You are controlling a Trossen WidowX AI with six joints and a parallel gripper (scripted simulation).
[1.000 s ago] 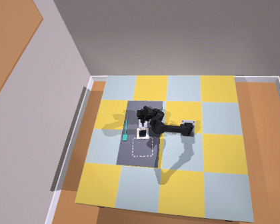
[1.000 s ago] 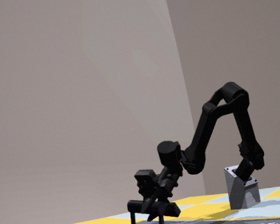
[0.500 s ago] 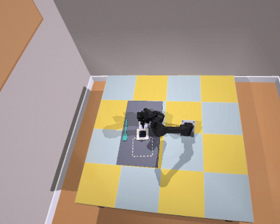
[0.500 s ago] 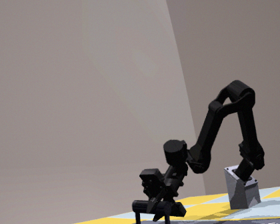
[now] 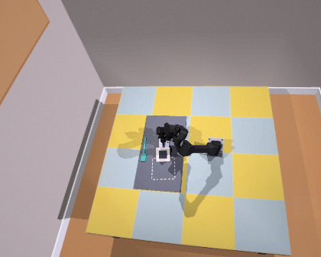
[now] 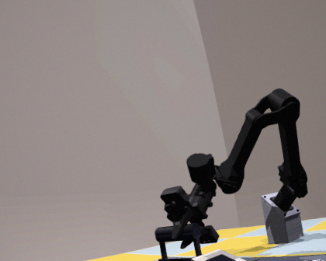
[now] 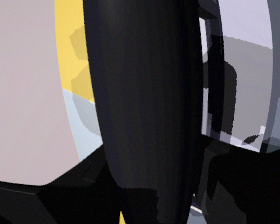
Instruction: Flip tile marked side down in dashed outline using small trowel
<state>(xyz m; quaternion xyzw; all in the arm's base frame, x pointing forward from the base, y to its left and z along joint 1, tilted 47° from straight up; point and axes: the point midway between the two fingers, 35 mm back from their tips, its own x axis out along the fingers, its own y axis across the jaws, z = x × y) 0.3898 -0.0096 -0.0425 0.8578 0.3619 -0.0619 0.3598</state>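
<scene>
The tile is 100 mm to the left of my gripper tip, 50 mm below it and 40 mm behind it. The rest, counted from my gripper tip: teal trowel (120 mm ahead, 80 mm to the left, 70 mm below).
</scene>
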